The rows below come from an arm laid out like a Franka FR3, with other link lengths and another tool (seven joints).
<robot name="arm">
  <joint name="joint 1" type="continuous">
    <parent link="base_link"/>
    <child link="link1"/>
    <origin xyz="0 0 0.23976" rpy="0 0 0"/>
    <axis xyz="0 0 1"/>
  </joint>
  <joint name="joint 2" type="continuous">
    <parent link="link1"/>
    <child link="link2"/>
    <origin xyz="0 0 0" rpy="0 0 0"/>
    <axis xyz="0 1 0"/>
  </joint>
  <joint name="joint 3" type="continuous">
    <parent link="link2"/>
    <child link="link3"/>
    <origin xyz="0 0 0.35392" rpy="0 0 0"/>
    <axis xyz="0 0 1"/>
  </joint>
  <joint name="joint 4" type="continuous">
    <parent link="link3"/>
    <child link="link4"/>
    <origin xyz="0.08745 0 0" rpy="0 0 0"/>
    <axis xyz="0 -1 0"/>
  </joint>
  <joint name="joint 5" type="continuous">
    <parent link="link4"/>
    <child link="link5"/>
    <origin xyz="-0.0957 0 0.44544" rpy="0 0 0"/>
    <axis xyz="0 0 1"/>
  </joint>
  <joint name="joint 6" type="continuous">
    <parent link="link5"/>
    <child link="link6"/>
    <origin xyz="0 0 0" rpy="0 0 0"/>
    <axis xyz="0 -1 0"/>
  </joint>
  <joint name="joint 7" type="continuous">
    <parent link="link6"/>
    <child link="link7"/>
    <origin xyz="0.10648 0 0" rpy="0 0 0"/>
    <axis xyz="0 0 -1"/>
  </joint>
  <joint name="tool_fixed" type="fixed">
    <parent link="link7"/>
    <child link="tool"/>
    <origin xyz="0.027 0.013 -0.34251" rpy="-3.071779 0 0.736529"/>
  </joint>
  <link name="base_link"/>
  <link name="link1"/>
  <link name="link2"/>
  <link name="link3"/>
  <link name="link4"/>
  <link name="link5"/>
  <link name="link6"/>
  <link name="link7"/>
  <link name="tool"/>
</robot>
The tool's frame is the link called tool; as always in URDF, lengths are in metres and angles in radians. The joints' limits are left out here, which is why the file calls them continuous.
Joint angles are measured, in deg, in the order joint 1, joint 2, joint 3, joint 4, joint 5, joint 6, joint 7. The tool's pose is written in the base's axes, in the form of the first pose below.
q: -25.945, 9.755, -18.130, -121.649, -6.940, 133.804, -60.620
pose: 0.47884 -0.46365 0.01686 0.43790 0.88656 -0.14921 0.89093 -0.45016 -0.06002
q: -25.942, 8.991, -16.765, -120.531, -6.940, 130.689, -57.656
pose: 0.48695 -0.45007 0.02836 0.46704 0.87313 -0.13968 0.87447 -0.47950 -0.07338
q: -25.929, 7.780, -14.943, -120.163, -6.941, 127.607, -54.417
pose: 0.49398 -0.42851 0.03829 0.49278 0.86061 -0.12851 0.85821 -0.50507 -0.09150
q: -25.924, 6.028, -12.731, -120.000, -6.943, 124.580, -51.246
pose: 0.50279 -0.40332 0.05275 0.51174 0.85085 -0.11901 0.84581 -0.52326 -0.10401
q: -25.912, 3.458, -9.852, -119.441, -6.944, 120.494, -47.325
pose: 0.51396 -0.37220 0.07825 0.53303 0.83863 -0.11218 0.83163 -0.54371 -0.11305
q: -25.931, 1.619, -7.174, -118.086, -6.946, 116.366, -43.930
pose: 0.52401 -0.34572 0.10355 0.54894 0.82827 -0.11243 0.81951 -0.55979 -0.12266
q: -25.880, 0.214, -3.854, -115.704, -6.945, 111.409, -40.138
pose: 0.53714 -0.31394 0.13280 0.56064 0.81949 -0.11883 0.80860 -0.57273 -0.13472
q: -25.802, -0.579, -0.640, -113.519, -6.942, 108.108, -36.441
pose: 0.55328 -0.28466 0.15661 0.57088 0.81130 -0.12602 0.80097 -0.58406 -0.13165
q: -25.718, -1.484, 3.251, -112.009, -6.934, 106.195, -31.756
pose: 0.57355 -0.24866 0.17764 0.58497 0.80033 -0.13148 0.79343 -0.59830 -0.11182
